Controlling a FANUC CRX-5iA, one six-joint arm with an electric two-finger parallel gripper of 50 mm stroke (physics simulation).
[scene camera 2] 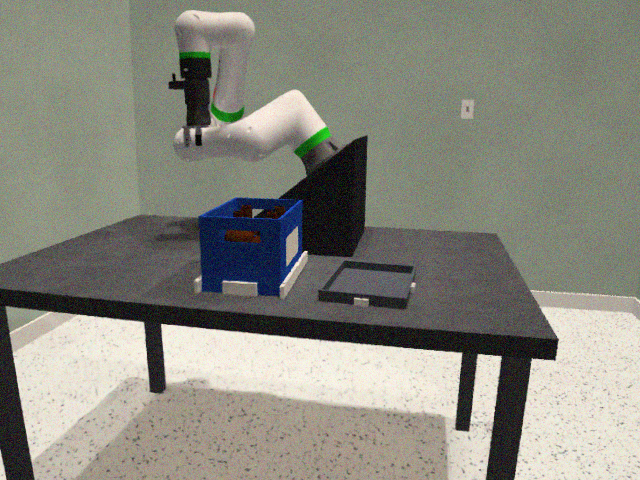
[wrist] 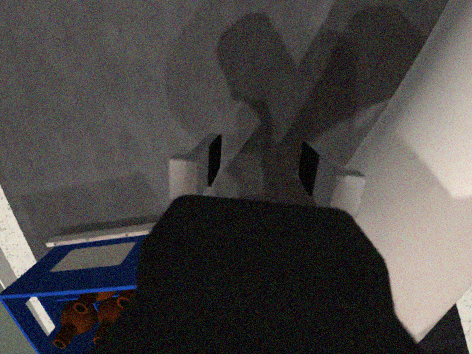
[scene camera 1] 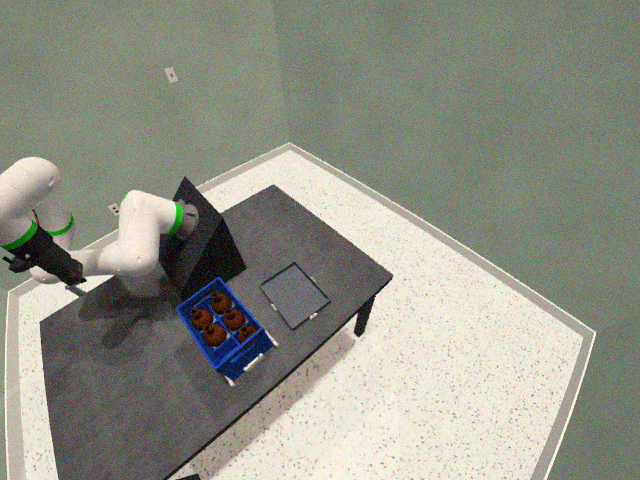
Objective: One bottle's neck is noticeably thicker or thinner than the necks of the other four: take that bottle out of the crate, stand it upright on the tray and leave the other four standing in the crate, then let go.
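Frame: origin at the arm's base, x ahead, y left, z up, level; centimetres.
Seen in the pictures: gripper, between the fingertips: (scene camera 2: 193, 146) (wrist: 260, 155) (scene camera 1: 83, 288); arm's base, origin of its link: (scene camera 2: 327, 162) (scene camera 1: 187, 222).
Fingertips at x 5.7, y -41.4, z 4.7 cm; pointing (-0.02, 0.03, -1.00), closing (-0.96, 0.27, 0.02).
Observation:
Pixels of each thing's top centre, then the offset from my fingertips to it. "pt": a spot on its surface instead. Level surfaces: height alone.
- blue crate, centre of its top: (wrist: 86, 332) (scene camera 2: 255, 207) (scene camera 1: 216, 318) dx +34.4, dy +28.6, dz -12.3 cm
- shallow dark tray, a spot on its surface: (scene camera 2: 372, 281) pt dx +35.4, dy +57.7, dz -29.3 cm
- table, height of its surface: dz -29.8 cm
The blue crate (scene camera 1: 249, 357) (scene camera 2: 240, 268) (wrist: 31, 281) stands upright on the table. Several brown bottles (scene camera 1: 214, 336) (wrist: 78, 319) stand in its compartments; a compartment at its front corner looks empty in scene camera 1. Which neck differs in thickness I cannot tell. The shallow dark tray (scene camera 1: 294, 297) (scene camera 2: 372, 281) lies beside the crate, with no bottle on it. My gripper (scene camera 1: 76, 290) (scene camera 2: 192, 138) (wrist: 260, 155) is open, with nothing between its fingers. It points down, high above the table and off to the side of the crate away from the tray. The black gripper body hides part of the crate in the wrist view.
The black slanted pedestal (scene camera 1: 227, 253) (scene camera 2: 336, 211) carries the arm and stands close behind the crate. White strips (scene camera 1: 253, 362) (scene camera 2: 239, 287) border the crate's base. Small light blocks (scene camera 1: 313, 315) (scene camera 2: 361, 301) sit against the tray. The table (scene camera 1: 113, 392) (scene camera 2: 454, 289) has its front edge near both.

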